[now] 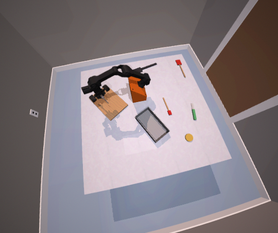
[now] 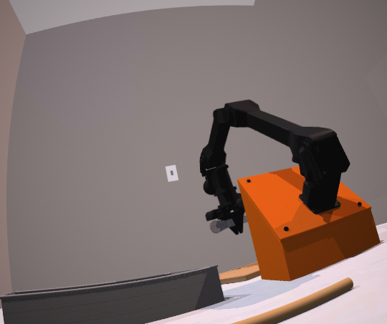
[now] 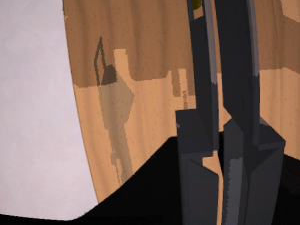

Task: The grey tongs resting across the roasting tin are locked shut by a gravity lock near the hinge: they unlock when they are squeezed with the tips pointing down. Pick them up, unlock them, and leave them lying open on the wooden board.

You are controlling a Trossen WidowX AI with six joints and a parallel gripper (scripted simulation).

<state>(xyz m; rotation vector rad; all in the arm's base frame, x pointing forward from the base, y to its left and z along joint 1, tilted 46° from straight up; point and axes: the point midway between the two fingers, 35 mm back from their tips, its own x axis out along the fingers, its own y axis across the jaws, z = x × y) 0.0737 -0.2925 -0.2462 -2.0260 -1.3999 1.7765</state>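
My gripper tip is now 10 mm past the wooden board, 30 mm to the right of it and 120 mm above it. The rest, counted from my gripper tip: black spatula (380 mm behind, 480 mm to the left, 120 mm below); roasting tin (330 mm ahead, 410 mm to the left, 100 mm below).
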